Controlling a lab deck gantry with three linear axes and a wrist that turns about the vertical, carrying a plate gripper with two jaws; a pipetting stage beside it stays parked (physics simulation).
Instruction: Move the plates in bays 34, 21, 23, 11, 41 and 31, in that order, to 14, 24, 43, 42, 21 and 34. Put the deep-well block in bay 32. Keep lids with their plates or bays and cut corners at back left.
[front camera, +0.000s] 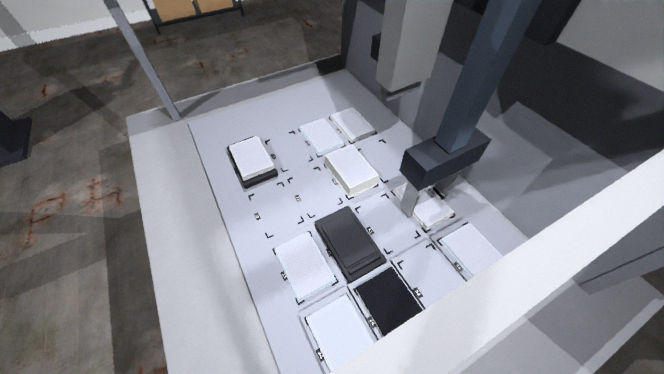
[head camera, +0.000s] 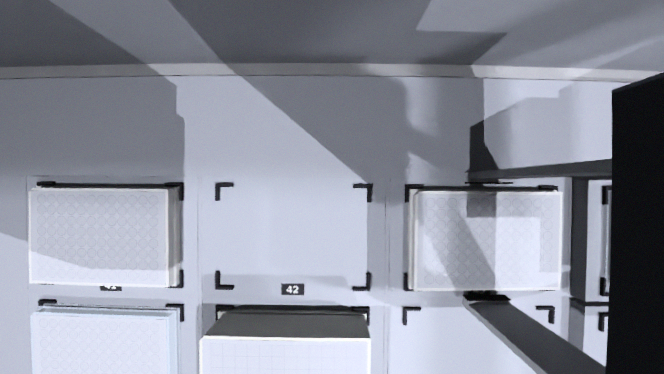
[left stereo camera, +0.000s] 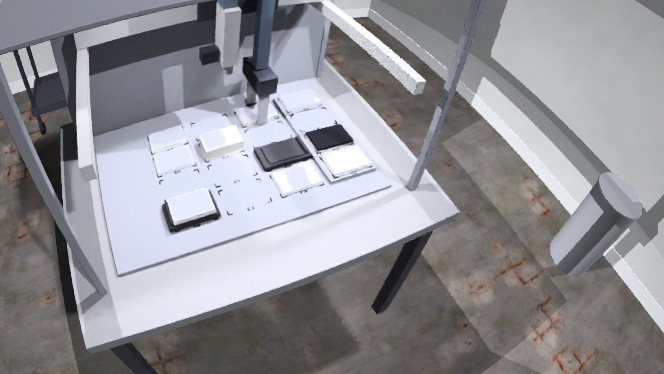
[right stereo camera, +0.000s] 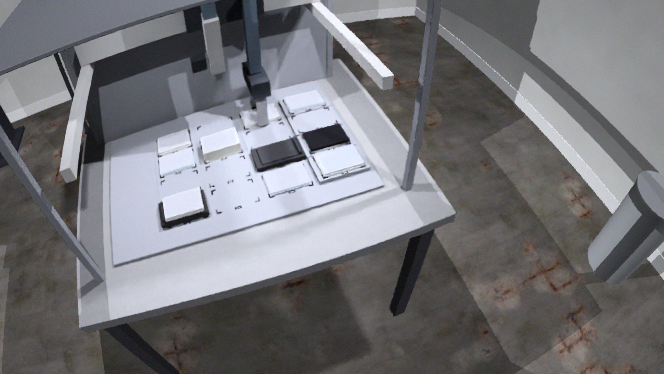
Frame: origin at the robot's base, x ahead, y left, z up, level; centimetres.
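Seen in the pictures: gripper, between the fingertips: (front camera: 422, 202) (head camera: 484, 239) (left stereo camera: 256, 113) (right stereo camera: 259, 116); robot's base, origin of its link: (front camera: 230, 155) (left stereo camera: 175, 231) (right stereo camera: 168, 227).
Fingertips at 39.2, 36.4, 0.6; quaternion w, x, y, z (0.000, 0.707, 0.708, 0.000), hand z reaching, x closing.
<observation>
Offsets run from my fingertips to a thing's top centre, as dx, dy, dz. "spot": to the spot under its first point.
A white plate {+0.0, +0.0, +0.8} (front camera: 434, 212) (head camera: 530, 240) (left stereo camera: 245, 118) lies flat in bay 43. My gripper (front camera: 425, 205) (head camera: 488, 240) (left stereo camera: 256, 113) is lowered around it, jaws open, slim gaps at its front and back edges. The cream deep-well block {-16.4, -10.7, +3.5} (front camera: 351, 170) (head camera: 285, 357) stands in bay 32. Bay 41 holds a white plate {-32.8, +0.0, +0.8} (front camera: 352, 124) (head camera: 100, 235), bay 31 a pale-blue plate {-32.8, -10.7, +0.8} (front camera: 322, 135) (head camera: 102, 345). Bay 11 holds a white plate {-32.8, -31.9, +3.0} (front camera: 251, 157) (left stereo camera: 191, 206) on a black base, bay 24 a black plate {+16.4, -21.4, +2.5} (front camera: 390, 300), bay 14 a pale plate {+16.4, -32.1, +2.5} (front camera: 342, 332). Cut corners are unclear.
A dark stepped holder {+0.4, -21.3, +2.5} (front camera: 350, 242) (right stereo camera: 277, 154) sits in bay 23. Pale plates stand in bay 13 {spot: +1.1, -32.2, +0.8} (front camera: 305, 267) and bay 44 {spot: +15.2, -0.8, +2.2} (front camera: 470, 250). Bays 42, 33, 34 and 21 show no plate. The parked pipetting stage (front camera: 407, 50) (left stereo camera: 228, 37) hangs left of my gripper.
</observation>
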